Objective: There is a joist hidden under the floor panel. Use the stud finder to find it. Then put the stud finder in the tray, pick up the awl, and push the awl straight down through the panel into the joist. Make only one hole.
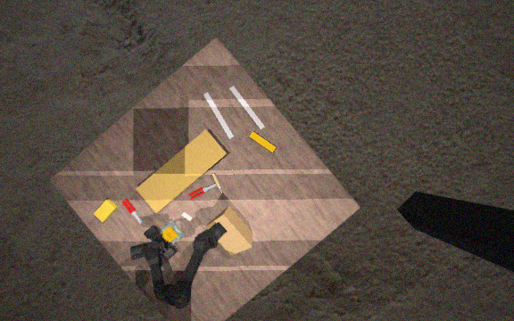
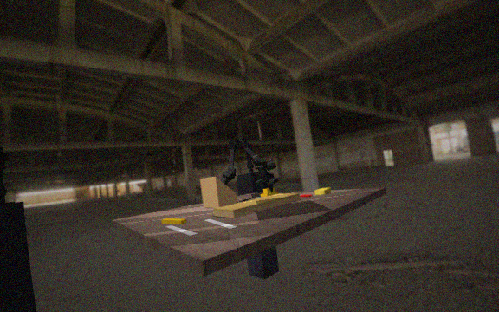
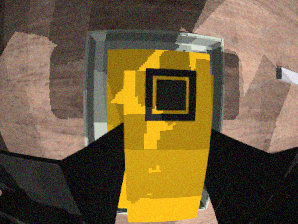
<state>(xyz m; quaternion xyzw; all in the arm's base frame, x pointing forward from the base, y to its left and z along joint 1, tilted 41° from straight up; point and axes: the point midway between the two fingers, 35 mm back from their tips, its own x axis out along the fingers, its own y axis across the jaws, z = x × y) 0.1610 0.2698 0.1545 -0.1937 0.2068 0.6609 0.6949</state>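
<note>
The stud finder lies 10 mm to the left of my gripper tip and 20 mm above it. Round my gripper tip: square indicator (20 mm to the left, 30 mm above); then small white piece (10 mm ahead, 170 mm to the right, 40 mm below); then grey-green tray (10 mm to the right, 30 mm below).
</note>
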